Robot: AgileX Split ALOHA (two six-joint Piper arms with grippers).
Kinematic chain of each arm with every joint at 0, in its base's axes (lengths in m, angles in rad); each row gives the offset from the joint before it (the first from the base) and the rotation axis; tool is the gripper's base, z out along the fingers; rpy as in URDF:
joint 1: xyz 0 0 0.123 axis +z
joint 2: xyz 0 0 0 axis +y
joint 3: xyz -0.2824 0 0.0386 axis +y
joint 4: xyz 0.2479 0 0.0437 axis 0.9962 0 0.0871
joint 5: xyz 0 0 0 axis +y
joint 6: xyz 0.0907 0 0.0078 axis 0.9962 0 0.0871
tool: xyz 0 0 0 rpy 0 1.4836 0
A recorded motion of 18 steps. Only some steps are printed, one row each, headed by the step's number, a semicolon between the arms.
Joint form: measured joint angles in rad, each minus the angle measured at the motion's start. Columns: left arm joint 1, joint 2, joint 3, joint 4, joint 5, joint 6; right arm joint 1, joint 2, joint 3, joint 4, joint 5, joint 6.
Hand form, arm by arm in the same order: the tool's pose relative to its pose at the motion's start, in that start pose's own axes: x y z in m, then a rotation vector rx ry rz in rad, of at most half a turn. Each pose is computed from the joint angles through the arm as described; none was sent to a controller.
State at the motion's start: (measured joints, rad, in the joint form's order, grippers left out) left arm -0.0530 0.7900 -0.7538 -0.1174 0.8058 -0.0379; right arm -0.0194 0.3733 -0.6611 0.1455 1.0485 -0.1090
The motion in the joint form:
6: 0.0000 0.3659 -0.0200 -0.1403 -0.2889 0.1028; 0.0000 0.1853 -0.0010 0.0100 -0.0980 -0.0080
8: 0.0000 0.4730 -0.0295 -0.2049 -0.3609 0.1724; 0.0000 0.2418 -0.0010 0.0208 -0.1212 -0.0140
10: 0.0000 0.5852 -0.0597 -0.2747 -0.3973 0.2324; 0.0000 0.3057 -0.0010 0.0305 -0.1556 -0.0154
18: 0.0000 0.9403 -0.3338 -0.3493 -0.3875 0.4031; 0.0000 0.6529 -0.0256 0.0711 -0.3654 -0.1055
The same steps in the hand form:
6: -0.0280 0.0007 0.0927 0.0349 0.0513 -0.0458; -0.0213 -0.0053 0.0358 -0.0030 0.0844 0.0206
8: -0.0300 0.0020 0.1212 0.0426 0.0721 -0.0461; -0.0258 -0.0063 0.0475 -0.0102 0.1163 0.0285
10: -0.0322 0.0027 0.1495 0.0523 0.1116 -0.0610; -0.0308 -0.0079 0.0613 -0.0144 0.1445 0.0418
18: -0.0658 0.0031 0.2356 0.0818 0.1889 0.0286; -0.0506 -0.0186 0.1396 -0.0203 0.2522 0.0239

